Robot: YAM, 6 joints.
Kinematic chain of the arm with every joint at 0, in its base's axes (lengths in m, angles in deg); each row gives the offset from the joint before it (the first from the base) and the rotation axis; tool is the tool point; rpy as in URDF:
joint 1: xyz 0 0 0.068 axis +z
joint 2: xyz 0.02 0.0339 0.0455 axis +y
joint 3: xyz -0.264 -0.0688 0 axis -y
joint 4: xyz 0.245 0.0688 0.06 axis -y
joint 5: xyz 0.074 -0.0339 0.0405 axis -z
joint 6: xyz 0.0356 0 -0.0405 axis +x
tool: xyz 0 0 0 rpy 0 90 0
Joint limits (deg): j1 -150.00..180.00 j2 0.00..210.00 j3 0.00..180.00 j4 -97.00..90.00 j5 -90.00..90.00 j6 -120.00..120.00
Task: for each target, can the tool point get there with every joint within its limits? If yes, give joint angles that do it. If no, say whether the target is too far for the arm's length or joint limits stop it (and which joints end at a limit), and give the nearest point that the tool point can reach.
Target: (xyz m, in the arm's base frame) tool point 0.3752 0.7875 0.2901
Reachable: no: too far | nearest point 0.2722 0.5713 0.2405 | short by 0.245 m
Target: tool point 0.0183 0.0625 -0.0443
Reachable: yes | joints 101.43 159.87 27.24 -29.95 58.26 -16.21
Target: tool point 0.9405 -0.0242 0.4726
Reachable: no: too far | nearest point 0.6029 -0.0155 0.3409 | short by 0.363 m
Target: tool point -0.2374 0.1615 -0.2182
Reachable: yes | joints 151.03 191.90 110.33 -71.92 47.68 60.43
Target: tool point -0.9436 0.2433 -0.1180
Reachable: no: too far | nearest point -0.6083 0.1568 -0.0340 | short by 0.356 m
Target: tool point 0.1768 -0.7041 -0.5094
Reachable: no: too far | nearest point 0.1220 -0.4858 -0.2779 | short by 0.323 m
